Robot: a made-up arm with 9 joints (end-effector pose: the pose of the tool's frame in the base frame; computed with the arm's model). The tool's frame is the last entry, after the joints.
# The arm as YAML. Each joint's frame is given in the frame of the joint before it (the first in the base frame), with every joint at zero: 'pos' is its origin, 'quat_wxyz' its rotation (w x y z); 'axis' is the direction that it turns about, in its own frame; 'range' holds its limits. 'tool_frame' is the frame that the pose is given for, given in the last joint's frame.
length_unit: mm
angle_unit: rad
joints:
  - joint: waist
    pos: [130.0, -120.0, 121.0]
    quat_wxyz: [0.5, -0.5, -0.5, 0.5]
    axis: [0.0, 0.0, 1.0]
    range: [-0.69, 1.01]
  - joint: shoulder
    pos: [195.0, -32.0, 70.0]
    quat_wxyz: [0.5, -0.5, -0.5, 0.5]
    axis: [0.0, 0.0, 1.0]
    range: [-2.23, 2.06]
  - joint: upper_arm
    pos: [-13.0, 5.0, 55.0]
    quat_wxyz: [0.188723, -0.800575, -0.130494, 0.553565]
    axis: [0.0, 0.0, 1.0]
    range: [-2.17, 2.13]
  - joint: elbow
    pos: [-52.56, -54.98, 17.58]
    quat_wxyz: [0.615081, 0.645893, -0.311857, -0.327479]
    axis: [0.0, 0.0, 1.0]
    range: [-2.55, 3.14]
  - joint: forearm
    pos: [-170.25, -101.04, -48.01]
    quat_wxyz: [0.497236, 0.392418, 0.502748, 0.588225]
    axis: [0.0, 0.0, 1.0]
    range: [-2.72, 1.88]
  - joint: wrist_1
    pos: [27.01, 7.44, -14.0]
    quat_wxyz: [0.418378, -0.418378, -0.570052, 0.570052]
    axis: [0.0, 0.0, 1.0]
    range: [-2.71, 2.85]
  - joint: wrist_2
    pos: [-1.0, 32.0, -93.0]
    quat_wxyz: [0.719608, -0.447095, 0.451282, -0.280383]
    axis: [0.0, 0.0, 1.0]
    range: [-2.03, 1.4]
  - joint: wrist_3
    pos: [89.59, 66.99, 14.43]
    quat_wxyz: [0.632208, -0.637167, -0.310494, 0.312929]
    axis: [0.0, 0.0, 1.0]
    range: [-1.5, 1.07]
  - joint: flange
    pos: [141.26, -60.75, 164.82]
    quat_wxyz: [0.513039, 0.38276, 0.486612, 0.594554]
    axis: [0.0, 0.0, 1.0]
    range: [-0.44, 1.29]
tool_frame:
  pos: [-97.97, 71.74, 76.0]
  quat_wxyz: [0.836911, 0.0, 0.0, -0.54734]
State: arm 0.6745 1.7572 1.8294 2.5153 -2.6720 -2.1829 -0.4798 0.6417 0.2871
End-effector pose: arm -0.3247 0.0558 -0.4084 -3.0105 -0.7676 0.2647
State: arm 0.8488 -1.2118 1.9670 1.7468 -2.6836 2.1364 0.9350 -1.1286 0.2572
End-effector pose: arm -0.1479 0.1777 -0.3432 -1.7832 -1.9569 -0.3634
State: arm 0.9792 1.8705 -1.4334 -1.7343 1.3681 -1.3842 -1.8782 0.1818 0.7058
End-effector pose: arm 0.0661 -0.1948 0.1687 -0.2001 -0.3510 2.8566
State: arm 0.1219 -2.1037 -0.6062 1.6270 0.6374 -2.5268 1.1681 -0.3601 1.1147
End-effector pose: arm 0.3249 -0.2169 0.0609 -1.3327 1.8704 -1.6838
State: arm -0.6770 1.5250 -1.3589 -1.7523 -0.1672 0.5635 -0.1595 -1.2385 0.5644
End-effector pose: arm -0.5184 -0.0612 0.3970 2.1930 -0.2191 -1.8699
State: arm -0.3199 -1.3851 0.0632 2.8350 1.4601 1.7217 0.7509 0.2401 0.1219
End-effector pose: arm -0.1127 -0.3252 -0.1705 1.5937 0.2866 -0.1714
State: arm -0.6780 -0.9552 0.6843 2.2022 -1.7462 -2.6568 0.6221 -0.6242 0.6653
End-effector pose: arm 0.2089 -0.1397 0.4376 0.4446 -0.8743 2.4583
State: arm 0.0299 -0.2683 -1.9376 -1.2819 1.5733 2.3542 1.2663 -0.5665 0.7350
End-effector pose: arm -0.0648 -0.0840 0.4936 -1.0789 -1.5051 2.3921
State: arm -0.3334 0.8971 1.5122 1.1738 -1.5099 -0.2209 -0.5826 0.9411 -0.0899
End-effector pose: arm -0.3178 -0.0611 -0.0754 -1.2543 -1.2448 -0.0269
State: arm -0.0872 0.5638 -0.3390 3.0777 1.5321 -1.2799 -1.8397 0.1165 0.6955
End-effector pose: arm -0.0453 -0.1484 0.0699 2.8905 -0.0340 0.2178
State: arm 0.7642 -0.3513 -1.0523 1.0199 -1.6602 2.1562 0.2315 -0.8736 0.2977
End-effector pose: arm 0.3177 -0.3958 -0.0754 0.8530 1.9050 -0.2749
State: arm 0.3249 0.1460 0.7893 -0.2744 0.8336 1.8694 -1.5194 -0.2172 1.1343
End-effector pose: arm -0.2055 -0.3887 0.4411 1.5766 0.2819 -0.7496
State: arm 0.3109 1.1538 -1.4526 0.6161 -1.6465 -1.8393 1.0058 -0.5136 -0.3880
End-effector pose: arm -0.1390 0.2968 -0.0036 -0.8100 -1.1356 -0.6104
